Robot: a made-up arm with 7 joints. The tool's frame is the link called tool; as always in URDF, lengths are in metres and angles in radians.
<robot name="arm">
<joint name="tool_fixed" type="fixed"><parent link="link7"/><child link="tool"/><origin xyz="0 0 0"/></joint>
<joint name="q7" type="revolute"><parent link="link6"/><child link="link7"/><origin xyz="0 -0.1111 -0.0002" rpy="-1.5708 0 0"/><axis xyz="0 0 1"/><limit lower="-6.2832" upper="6.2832" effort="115" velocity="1.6"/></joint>
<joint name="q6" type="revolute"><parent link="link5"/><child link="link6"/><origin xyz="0 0.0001 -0.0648" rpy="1.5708 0 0"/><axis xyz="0 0 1"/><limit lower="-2.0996" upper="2.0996" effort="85" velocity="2.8"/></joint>
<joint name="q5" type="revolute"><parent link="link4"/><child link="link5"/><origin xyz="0 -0.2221 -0.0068" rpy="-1.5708 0 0"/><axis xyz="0 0 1"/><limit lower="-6.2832" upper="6.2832" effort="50" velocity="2.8"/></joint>
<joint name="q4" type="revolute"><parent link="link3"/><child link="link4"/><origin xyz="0 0.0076 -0.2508" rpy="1.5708 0 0"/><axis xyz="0 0 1"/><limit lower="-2.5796" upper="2.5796" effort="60" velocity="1.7"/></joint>
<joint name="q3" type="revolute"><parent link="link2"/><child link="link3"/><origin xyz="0 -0.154 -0.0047" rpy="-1.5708 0 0"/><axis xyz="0 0 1"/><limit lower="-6.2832" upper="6.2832" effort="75" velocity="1"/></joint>
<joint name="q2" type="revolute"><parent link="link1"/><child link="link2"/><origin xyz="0 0.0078 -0.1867" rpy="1.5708 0 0"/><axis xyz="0 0 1"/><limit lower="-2.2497" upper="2.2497" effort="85" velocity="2.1"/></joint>
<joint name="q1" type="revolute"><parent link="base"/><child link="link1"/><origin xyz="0 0 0.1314" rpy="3.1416 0 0"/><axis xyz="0 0 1"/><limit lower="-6.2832" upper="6.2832" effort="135" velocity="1.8"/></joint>
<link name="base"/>
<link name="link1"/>
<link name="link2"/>
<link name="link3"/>
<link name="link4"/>
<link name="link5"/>
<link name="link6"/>
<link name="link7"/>
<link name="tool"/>
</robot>
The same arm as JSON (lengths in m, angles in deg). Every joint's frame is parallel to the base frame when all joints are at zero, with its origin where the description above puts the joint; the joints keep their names.
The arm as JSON. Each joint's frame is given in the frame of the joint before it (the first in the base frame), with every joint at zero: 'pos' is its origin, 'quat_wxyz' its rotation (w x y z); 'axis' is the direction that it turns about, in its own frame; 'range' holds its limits. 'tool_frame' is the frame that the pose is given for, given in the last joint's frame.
{"length_unit": "m", "angle_unit": "deg", "joints": [
  {"joint": "q1", "pos": [0.0, 0.0, 0.1314], "quat_wxyz": [1.0, 0.0, 0.0, 0.0], "axis": [0.0, 0.0, -1.0], "range": [-360.0, 360.0]},
  {"joint": "q2", "pos": [0.0, -0.0078, 0.1867], "quat_wxyz": [1.0, 0.0, 0.0, 0.0], "axis": [0.0, 1.0, 0.0], "range": [-128.9, 128.9]},
  {"joint": "q3", "pos": [0.0, -0.0047, 0.154], "quat_wxyz": [1.0, 0.0, 0.0, 0.0], "axis": [0.0, 0.0, -1.0], "range": [-360.0, 360.0]},
  {"joint": "q4", "pos": [0.0, -0.0076, 0.2508], "quat_wxyz": [1.0, 0.0, 0.0, 0.0], "axis": [0.0, 1.0, 0.0], "range": [-147.8, 147.8]},
  {"joint": "q5", "pos": [0.0, -0.0068, 0.2221], "quat_wxyz": [1.0, 0.0, 0.0, 0.0], "axis": [0.0, 0.0, -1.0], "range": [-360.0, 360.0]},
  {"joint": "q6", "pos": [0.0, -0.0001, 0.0648], "quat_wxyz": [1.0, 0.0, 0.0, 0.0], "axis": [0.0, 1.0, 0.0], "range": [-120.3, 120.3]},
  {"joint": "q7", "pos": [0.0, -0.0002, 0.1111], "quat_wxyz": [1.0, 0.0, 0.0, 0.0], "axis": [0.0, 0.0, -1.0], "range": [-360.0, 360.0]}
], "tool_frame": {"pos": [0.0, 0.0, 0.0], "quat_wxyz": [0.000004, -0.999995, 0.0, 0.0]}}

